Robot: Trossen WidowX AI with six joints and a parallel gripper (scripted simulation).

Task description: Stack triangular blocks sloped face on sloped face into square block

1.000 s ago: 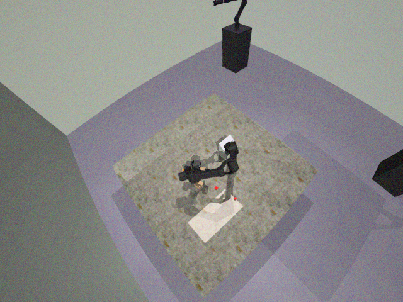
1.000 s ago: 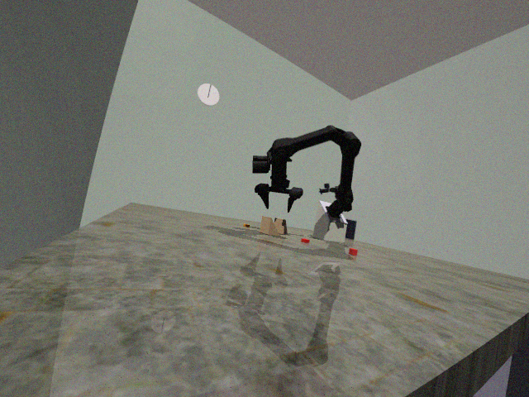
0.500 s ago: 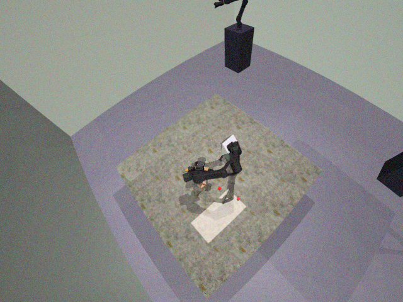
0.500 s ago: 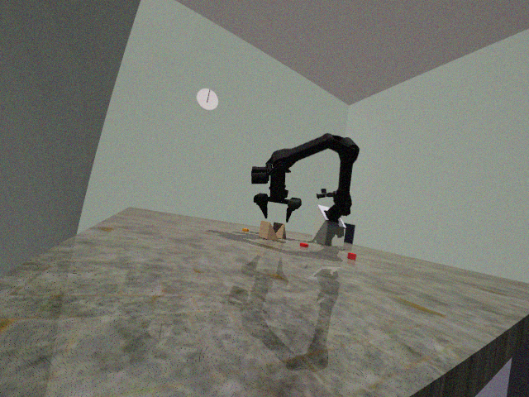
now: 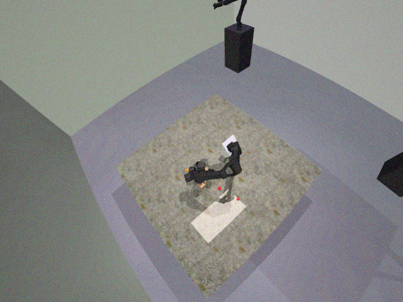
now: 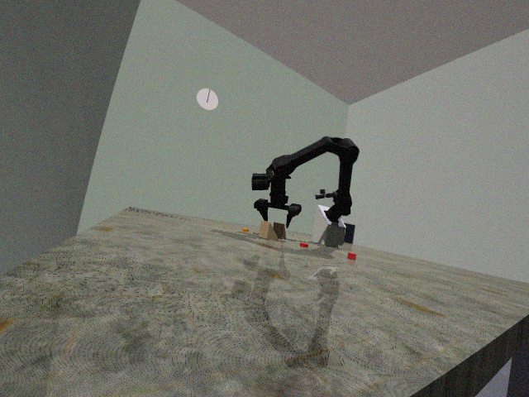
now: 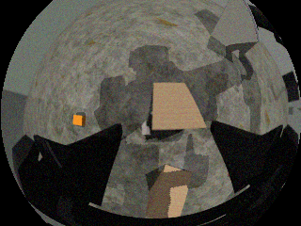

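The small orange cube is 12 cm to the right of my gripper tip, 8 cm ahead of it and 4 cm below it.
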